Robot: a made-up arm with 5 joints. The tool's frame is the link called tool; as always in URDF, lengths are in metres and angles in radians. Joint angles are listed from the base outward. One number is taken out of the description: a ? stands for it. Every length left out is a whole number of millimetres.
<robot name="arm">
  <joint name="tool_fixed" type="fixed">
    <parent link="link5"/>
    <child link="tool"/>
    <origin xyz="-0.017 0.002 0" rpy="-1.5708 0 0"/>
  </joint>
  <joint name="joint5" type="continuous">
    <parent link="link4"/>
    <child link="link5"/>
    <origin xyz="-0.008 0.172 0" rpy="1.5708 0 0"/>
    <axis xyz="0 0 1"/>
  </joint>
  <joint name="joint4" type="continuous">
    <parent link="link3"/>
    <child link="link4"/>
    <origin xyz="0.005 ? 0" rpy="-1.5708 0 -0.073"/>
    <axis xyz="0 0 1"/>
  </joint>
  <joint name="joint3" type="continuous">
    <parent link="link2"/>
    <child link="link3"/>
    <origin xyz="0.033 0.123 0" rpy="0 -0.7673 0"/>
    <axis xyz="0 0 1"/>
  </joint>
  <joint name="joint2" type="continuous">
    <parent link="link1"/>
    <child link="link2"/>
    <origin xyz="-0.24 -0.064 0" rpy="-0.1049 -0.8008 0.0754"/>
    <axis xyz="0 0 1"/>
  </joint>
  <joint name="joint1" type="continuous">
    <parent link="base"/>
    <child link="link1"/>
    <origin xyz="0.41 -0.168 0.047" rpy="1.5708 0 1.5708"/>
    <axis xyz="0 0 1"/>
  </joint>
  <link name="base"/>
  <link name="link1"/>
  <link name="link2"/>
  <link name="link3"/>
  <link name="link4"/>
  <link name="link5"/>
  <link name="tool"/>
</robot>
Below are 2 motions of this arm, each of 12 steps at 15 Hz.
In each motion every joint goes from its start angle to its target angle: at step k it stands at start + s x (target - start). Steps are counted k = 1, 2, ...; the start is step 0. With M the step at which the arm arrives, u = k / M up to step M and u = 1 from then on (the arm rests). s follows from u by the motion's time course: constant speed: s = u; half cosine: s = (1 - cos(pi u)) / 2; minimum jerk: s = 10 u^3 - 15 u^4 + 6 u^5.
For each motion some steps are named. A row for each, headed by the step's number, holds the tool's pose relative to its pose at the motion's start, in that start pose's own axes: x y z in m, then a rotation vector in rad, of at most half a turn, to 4 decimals.
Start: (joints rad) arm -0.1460 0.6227 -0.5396 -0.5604 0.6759
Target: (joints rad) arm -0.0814 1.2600 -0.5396 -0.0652 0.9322
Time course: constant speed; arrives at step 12
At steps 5, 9, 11, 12:
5: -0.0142 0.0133 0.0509 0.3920 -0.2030 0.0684
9: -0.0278 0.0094 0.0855 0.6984 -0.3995 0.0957
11: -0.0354 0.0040 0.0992 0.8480 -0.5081 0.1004
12: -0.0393 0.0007 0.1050 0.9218 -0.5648 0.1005

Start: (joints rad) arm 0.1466 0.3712 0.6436 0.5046 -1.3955
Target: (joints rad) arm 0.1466 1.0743 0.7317 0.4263 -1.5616
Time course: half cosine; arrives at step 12
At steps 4, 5, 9, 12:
4: -0.0150 -0.0066 0.0418 0.0885 -0.1377 0.0057
5: -0.0251 -0.0112 0.0607 0.1318 -0.2037 0.0104
9: -0.0819 -0.0379 0.1242 0.3078 -0.4669 0.0436
12: -0.1035 -0.0484 0.1384 0.3613 -0.5464 0.0583

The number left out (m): -0.25
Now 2 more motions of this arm.
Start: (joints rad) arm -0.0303 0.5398 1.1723 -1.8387 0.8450
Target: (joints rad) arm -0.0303 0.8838 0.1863 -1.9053 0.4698
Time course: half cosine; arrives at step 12
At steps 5, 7, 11, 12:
5: -0.0023 -0.0762 -0.0433 -0.2649 0.1143 0.1267
7: 0.0003 -0.1373 -0.0587 -0.4545 0.2015 0.2049
11: 0.0114 -0.2252 -0.0597 -0.7166 0.3233 0.3018
12: 0.0122 -0.2295 -0.0592 -0.7292 0.3291 0.3063

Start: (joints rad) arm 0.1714 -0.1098 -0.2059 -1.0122 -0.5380
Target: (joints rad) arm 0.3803 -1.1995 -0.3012 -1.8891 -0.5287
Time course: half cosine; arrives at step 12
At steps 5, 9, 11, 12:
5: 0.0902 -0.0550 -0.0388 -0.1369 -0.0611 -0.5110
9: 0.1586 -0.1721 -0.0377 -0.3191 -0.3442 -1.1075
11: 0.1646 -0.2031 -0.0243 -0.3646 -0.4604 -1.2443
12: 0.1650 -0.2070 -0.0221 -0.3704 -0.4770 -1.2614

